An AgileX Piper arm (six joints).
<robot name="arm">
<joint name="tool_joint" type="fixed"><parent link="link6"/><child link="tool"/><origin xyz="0 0 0" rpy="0 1.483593 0"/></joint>
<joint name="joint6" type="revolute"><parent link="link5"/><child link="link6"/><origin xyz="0.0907 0 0.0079" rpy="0 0 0"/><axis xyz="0.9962 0 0.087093"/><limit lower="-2.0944" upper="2.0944"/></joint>
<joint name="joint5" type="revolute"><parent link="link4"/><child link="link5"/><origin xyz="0 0 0" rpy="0 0 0"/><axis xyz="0 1 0"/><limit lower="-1.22" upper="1.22"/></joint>
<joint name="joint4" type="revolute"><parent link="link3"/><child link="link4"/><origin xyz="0.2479 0 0.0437" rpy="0 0 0"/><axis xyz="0.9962 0 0.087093"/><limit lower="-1.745" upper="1.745"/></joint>
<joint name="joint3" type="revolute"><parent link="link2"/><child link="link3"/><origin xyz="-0.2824 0 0.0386" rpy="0 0 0"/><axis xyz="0 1 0"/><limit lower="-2.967" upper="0"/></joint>
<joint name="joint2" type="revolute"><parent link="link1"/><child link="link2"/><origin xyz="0 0 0" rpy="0 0 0"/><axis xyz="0 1 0"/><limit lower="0" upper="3.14"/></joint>
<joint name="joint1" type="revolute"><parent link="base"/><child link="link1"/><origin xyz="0 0 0.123" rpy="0 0 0"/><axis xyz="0 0 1"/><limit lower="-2.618" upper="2.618"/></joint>
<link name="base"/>
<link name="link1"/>
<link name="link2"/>
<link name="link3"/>
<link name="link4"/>
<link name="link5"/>
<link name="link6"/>
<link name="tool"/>
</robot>
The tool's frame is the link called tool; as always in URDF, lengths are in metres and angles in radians.
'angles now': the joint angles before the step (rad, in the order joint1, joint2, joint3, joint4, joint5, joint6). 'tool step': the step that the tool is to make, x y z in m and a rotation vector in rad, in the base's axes. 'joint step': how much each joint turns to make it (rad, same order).
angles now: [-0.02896, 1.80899, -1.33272, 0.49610, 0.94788, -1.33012]
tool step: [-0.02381, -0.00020, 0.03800, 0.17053, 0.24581, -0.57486]
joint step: [-0.00001, -0.11319, -0.00306, -0.04725, 0.10432, 0.71794]
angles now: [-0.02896, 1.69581, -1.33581, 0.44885, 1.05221, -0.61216]
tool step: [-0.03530, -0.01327, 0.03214, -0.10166, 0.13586, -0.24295]
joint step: [-0.00001, -0.12250, -0.00189, -0.21127, 0.15590, 0.36627]
